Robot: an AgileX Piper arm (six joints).
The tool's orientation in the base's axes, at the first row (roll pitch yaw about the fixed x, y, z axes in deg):
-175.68 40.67 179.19
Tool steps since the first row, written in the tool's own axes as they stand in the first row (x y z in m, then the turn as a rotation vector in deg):
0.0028 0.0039 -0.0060 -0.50 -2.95 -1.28
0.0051 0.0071 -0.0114 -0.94 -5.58 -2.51
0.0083 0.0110 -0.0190 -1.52 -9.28 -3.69
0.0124 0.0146 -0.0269 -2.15 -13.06 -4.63
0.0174 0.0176 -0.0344 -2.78 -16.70 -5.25
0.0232 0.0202 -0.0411 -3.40 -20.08 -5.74
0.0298 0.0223 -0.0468 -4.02 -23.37 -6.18
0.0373 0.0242 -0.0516 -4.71 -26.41 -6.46
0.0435 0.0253 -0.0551 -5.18 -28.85 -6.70
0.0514 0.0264 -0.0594 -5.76 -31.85 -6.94
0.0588 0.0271 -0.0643 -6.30 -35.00 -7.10
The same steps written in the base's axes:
-0.0058 0.0044 0.0025 -0.64 -2.84 1.46
-0.0108 0.0081 0.0049 -1.27 -5.36 2.83
-0.0179 0.0127 0.0083 -1.83 -8.95 4.31
-0.0259 0.0170 0.0114 -2.20 -12.64 5.65
-0.0344 0.0206 0.0137 -2.35 -16.23 6.74
-0.0430 0.0238 0.0148 -2.41 -19.56 7.70
-0.0516 0.0265 0.0147 -2.44 -22.81 8.63
-0.0602 0.0289 0.0133 -2.29 -25.82 9.46
-0.0671 0.0303 0.0119 -2.24 -28.23 10.09
-0.0758 0.0319 0.0099 -2.15 -31.21 10.82
-0.0846 0.0331 0.0088 -2.04 -34.34 11.48

